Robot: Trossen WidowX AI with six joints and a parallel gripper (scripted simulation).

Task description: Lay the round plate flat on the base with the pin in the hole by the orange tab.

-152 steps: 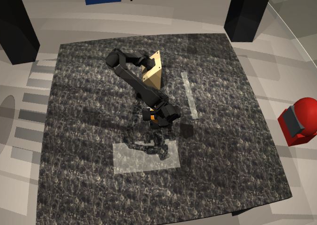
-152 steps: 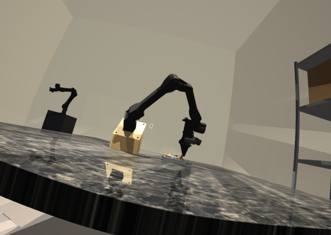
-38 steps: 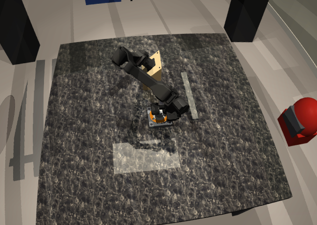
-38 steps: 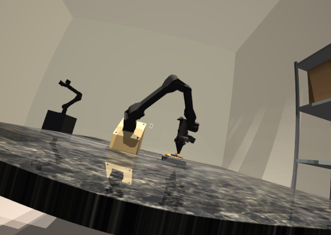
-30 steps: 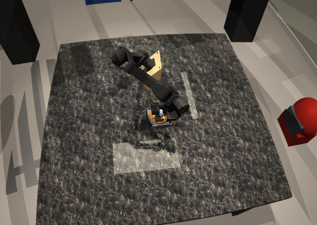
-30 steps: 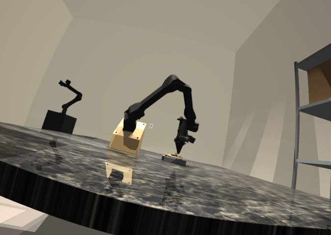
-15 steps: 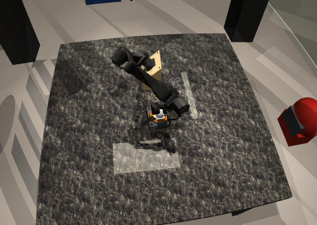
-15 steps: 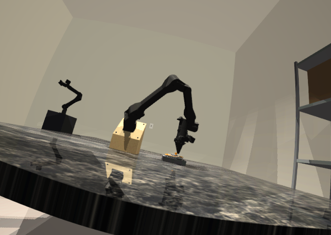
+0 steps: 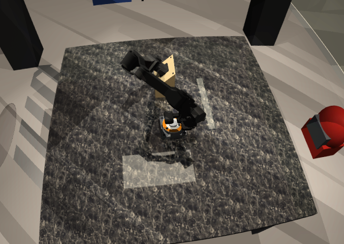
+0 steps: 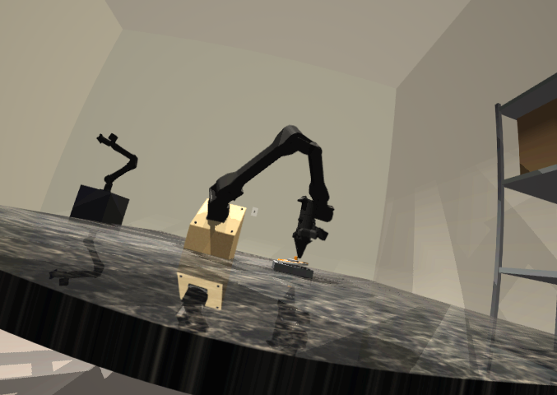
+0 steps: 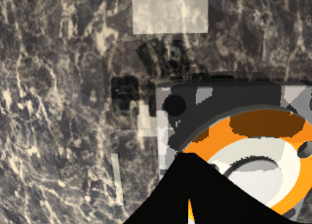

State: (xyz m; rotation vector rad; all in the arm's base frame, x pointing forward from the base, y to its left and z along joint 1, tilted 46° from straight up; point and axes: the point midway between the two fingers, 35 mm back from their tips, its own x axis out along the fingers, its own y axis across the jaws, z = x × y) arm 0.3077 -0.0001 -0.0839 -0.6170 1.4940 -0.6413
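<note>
Now: the square grey base 3 cm behind my gripper tip, 5 cm to the right of it and 3 cm below it.
</note>
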